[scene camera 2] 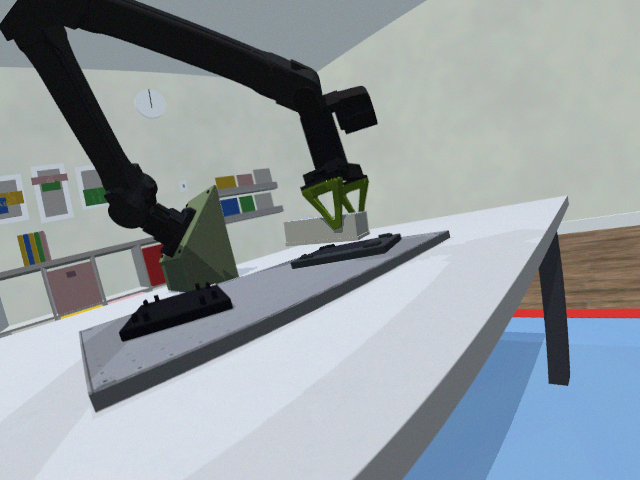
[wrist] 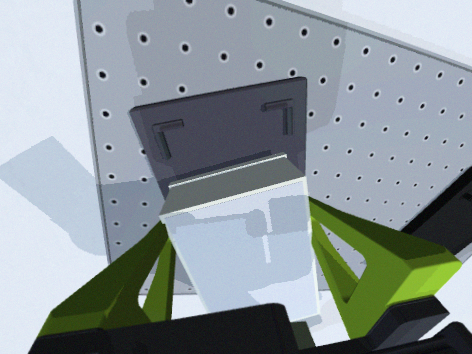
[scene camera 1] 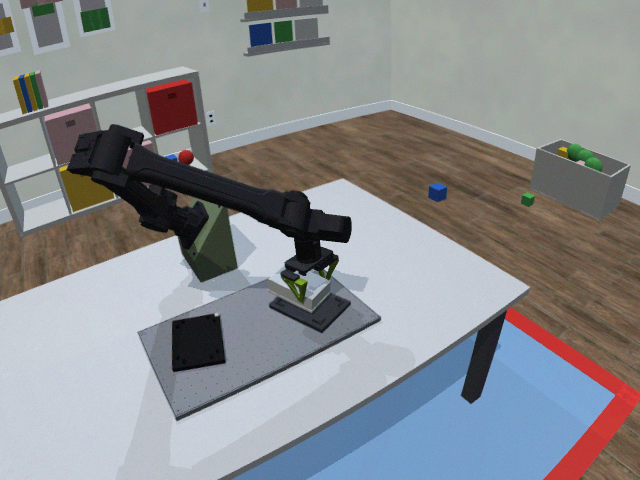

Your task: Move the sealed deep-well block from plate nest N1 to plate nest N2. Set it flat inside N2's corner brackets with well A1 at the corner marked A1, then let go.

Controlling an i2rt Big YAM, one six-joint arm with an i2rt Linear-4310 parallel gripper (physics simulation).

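Places are measured from the arm's base along level axes (x back, y left, z down), in centimetres.
Pixels of known places: gripper, fingertip midpoint: (scene camera 2: pixel 349 225) (wrist: pixel 238 210) (scene camera 1: pixel 313 292); arm's base at its link origin: (scene camera 2: pixel 180 233) (scene camera 1: pixel 195 225).
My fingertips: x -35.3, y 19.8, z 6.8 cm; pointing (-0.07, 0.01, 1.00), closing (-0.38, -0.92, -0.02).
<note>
Ahead of a thing's pixels: the offset from my fingertips to its middle. Level surfaces: height alone.
The sealed deep-well block {dx +3.4, dy -2.1, dz -0.3 cm} (scene camera 1: pixel 317 299) (scene camera 2: pixel 309 233) (wrist: pixel 250 272), pale with a whitish top, is held between the green fingers of my gripper (scene camera 1: pixel 314 288) (scene camera 2: pixel 346 219) (wrist: pixel 238 210), which is shut on it. The block looks about level. It hangs a little above the dark grey nest {dx +0.8, dy -0.9, dz +3.9 cm} (scene camera 1: pixel 293 312) (scene camera 2: pixel 351 253) (wrist: pixel 225 127), set back from its middle and slightly turned to it in the wrist view. Two L-shaped corner brackets show uncovered there. The black nest {dx +1.6, dy -29.8, dz +3.7 cm} (scene camera 1: pixel 197 341) (scene camera 2: pixel 175 314) has short posts near its corners. I cannot read N1, N2 or A1 marks.
Both nests sit on a grey perforated board {dx +0.6, dy -15.6, dz +5.4 cm} (scene camera 1: pixel 253 335) (scene camera 2: pixel 279 294) (wrist: pixel 280 46) on the white table {dz +6.1 cm} (scene camera 1: pixel 408 279) (scene camera 2: pixel 289 372). The arm's olive-green mount (scene camera 1: pixel 212 250) (scene camera 2: pixel 209 250) stands behind the board. Shelves, a toy box and loose cubes are beyond the table.
</note>
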